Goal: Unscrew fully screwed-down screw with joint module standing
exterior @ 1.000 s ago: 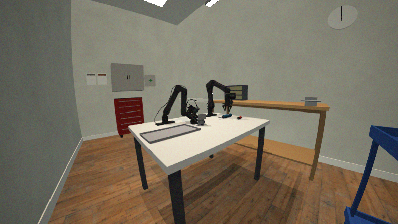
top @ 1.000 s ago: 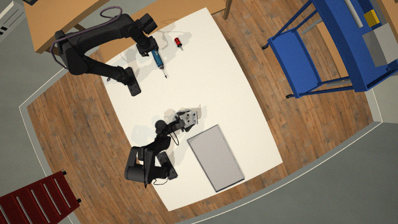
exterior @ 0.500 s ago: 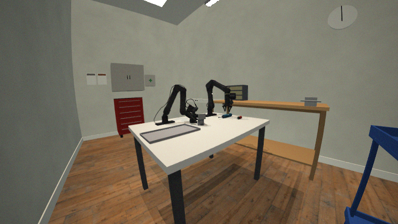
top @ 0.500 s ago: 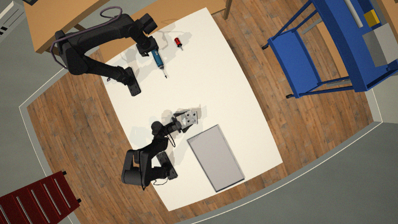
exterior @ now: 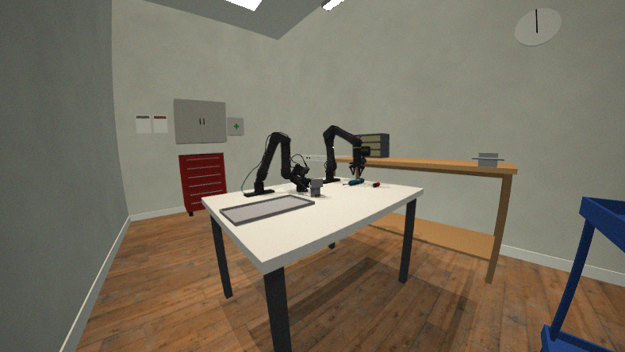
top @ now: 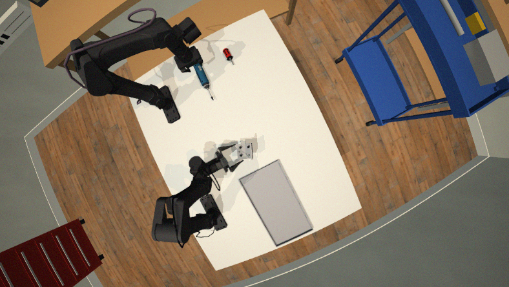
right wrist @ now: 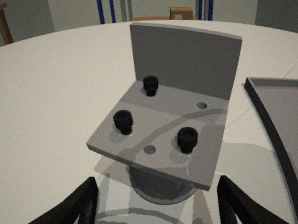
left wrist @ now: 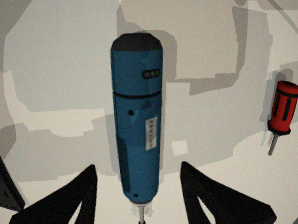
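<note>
Right now my right hand is 40 mm short of the grey bracket and 40 mm below it. Round my right hand: flat grey tray (70 mm ahead, 330 mm to the right, 30 mm below); then red-handled screwdriver (140 mm ahead, 470 mm to the left, 20 mm below).
</note>
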